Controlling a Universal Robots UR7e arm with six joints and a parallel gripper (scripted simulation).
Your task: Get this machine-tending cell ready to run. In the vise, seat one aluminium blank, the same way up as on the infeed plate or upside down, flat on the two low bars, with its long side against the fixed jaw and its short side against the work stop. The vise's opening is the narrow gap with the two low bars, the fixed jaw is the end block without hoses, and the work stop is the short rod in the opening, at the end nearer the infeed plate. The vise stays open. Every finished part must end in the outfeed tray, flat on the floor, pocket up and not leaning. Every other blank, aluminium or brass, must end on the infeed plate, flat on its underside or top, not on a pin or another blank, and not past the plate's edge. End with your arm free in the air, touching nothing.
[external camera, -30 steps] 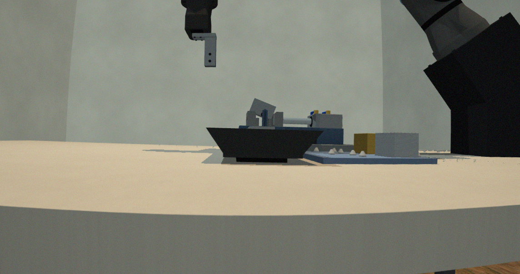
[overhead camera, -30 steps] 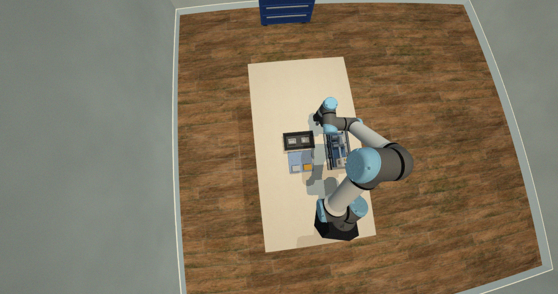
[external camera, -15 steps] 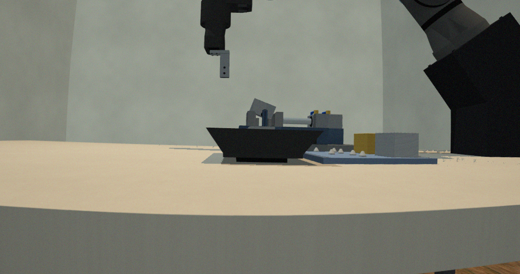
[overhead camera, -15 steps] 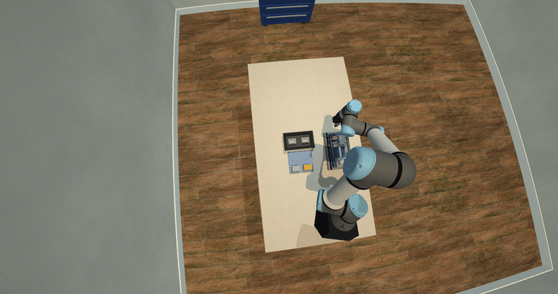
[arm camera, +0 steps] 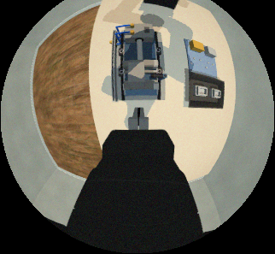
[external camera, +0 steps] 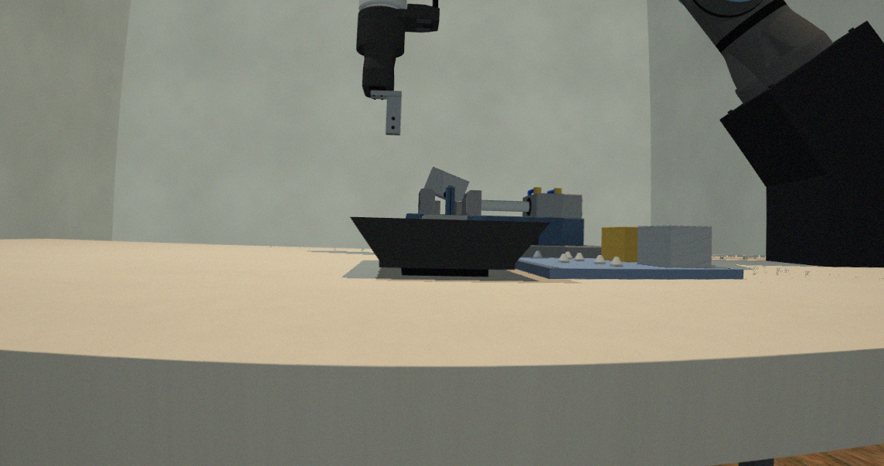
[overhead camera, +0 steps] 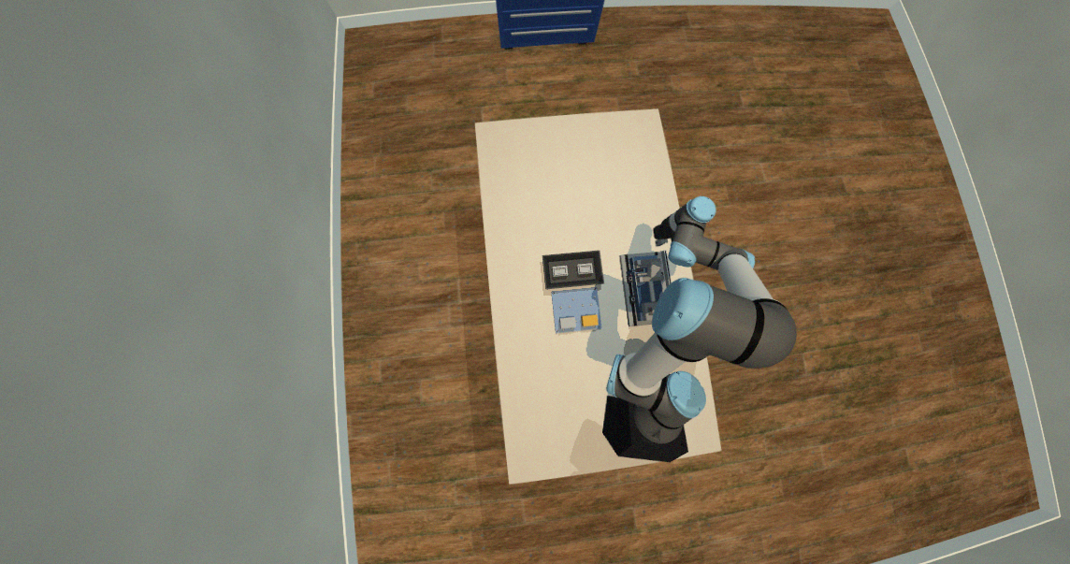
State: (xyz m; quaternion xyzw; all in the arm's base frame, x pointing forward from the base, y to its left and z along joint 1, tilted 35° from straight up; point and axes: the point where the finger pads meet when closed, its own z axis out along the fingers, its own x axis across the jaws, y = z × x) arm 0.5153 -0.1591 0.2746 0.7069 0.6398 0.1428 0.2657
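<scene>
The vise lies 150 mm behind my hand, 30 mm to the left of it and 160 mm below it. Also, from my hand: hose end block: 250 mm behind, 40 mm to the left, 120 mm below; brass blank: 220 mm behind, 300 mm to the left, 170 mm below.
</scene>
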